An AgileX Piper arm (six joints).
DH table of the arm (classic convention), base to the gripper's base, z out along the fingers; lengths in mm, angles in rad. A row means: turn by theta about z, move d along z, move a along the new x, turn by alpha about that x. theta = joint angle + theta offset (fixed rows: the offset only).
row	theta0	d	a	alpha
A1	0	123	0	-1.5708
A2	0.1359	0	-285	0
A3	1.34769	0	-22	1.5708
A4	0	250.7	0	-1.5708
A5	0	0	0	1.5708
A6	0	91	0	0
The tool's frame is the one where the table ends.
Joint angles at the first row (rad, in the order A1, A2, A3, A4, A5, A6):
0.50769, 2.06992, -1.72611, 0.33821, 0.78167, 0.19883
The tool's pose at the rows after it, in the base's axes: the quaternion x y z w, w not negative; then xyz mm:
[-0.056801 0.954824 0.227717 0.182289 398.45 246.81 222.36]
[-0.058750 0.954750 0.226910 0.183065 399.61 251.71 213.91]
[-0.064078 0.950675 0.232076 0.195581 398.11 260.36 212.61]
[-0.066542 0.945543 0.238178 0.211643 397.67 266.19 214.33]
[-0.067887 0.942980 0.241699 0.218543 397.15 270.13 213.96]
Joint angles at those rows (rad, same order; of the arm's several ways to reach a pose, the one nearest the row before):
0.50769, 2.09902, -1.72610, 0.35348, 0.77194, 0.19883
0.51663, 2.11891, -1.72610, 0.35347, 0.74997, 0.19713
0.53588, 2.12501, -1.72612, 0.35348, 0.71241, 0.19712
0.54878, 2.12499, -1.72613, 0.35348, 0.67409, 0.19712
0.55722, 2.12782, -1.72608, 0.35526, 0.65344, 0.19711

